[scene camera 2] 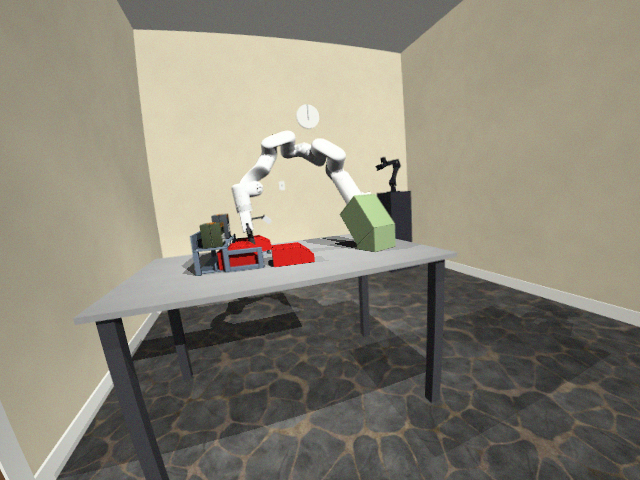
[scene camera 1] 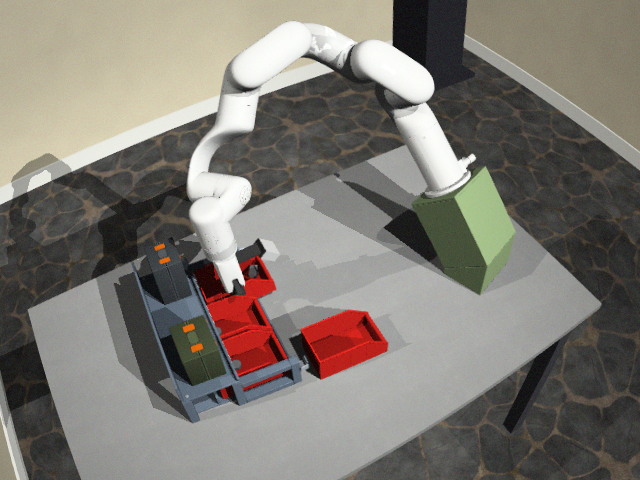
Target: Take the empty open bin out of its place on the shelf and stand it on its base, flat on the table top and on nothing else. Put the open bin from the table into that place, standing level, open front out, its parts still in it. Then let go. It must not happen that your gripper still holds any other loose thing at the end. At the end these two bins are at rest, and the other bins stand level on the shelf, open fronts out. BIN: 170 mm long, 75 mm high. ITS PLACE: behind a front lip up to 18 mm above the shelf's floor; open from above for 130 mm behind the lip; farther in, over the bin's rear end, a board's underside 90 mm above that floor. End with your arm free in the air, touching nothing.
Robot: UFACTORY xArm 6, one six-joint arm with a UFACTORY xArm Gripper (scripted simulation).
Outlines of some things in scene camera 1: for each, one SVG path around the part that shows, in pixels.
The gripper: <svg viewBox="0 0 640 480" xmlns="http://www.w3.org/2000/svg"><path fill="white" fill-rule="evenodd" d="M272 241L258 238L253 245L237 251L236 247L235 252L230 257L221 261L213 261L206 257L209 261L214 262L214 267L227 293L232 292L232 295L238 296L246 295L244 289L245 281L239 264L256 256L259 256L261 259L275 261L280 253Z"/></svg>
An olive box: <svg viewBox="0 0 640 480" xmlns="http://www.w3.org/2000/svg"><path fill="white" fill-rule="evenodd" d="M204 315L169 327L179 357L192 386L226 374L219 349Z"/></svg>
